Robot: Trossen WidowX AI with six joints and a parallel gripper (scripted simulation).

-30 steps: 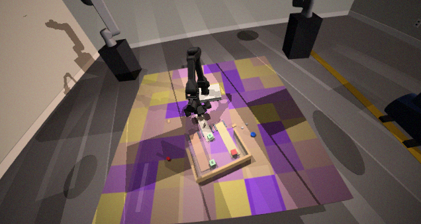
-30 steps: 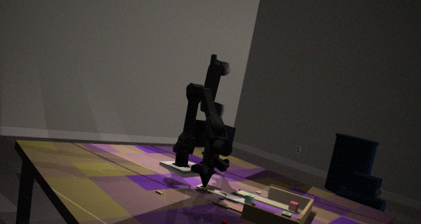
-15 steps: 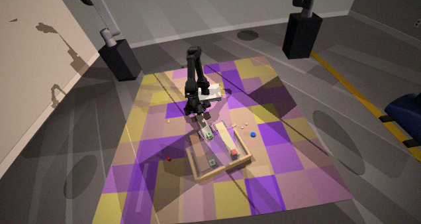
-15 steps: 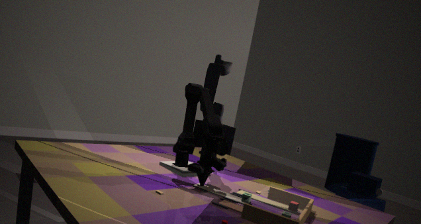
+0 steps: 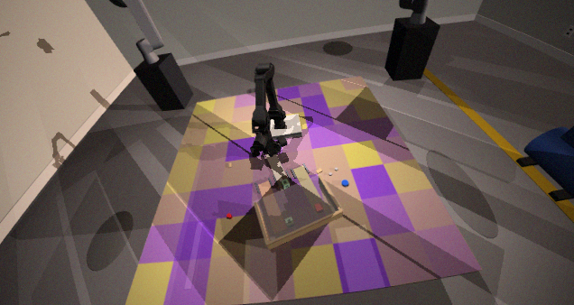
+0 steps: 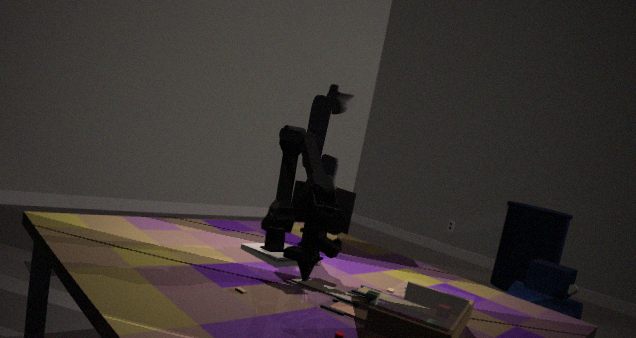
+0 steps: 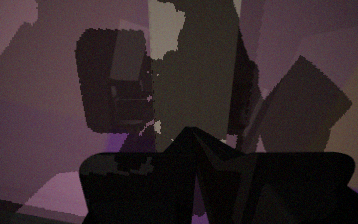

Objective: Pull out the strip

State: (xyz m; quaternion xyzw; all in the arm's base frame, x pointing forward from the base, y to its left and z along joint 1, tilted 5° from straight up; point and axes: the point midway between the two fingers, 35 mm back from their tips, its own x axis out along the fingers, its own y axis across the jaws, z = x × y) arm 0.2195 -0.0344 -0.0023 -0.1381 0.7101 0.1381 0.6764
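My gripper tip is now 9 cm short of the pale strip and 4 cm to the right of it. The rest, counted from my gripper tip: blue block (36 cm to the left, 18 cm ahead); red block (33 cm ahead, 16 cm to the right, 1 cm above).
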